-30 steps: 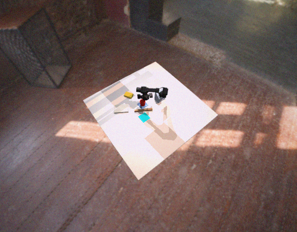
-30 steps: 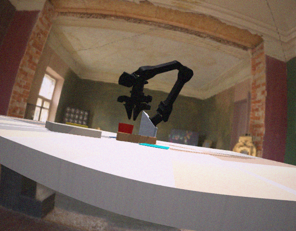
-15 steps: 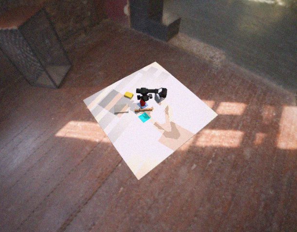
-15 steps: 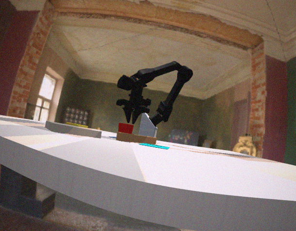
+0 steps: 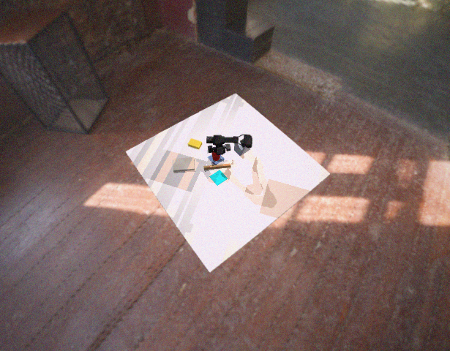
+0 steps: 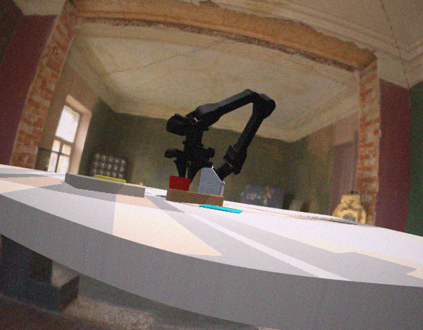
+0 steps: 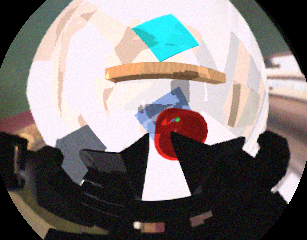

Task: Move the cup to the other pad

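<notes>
The red cup lies 20 mm ahead of my gripper tip, 20 mm to the right of it and 20 mm below it. From my gripper tip the other things lie so: blue pad (20 mm ahead, 20 mm to the right, 70 mm below); wooden bar (80 mm ahead, 70 mm to the left, 50 mm below); cyan pad (130 mm ahead, 150 mm to the left, 70 mm below).
</notes>
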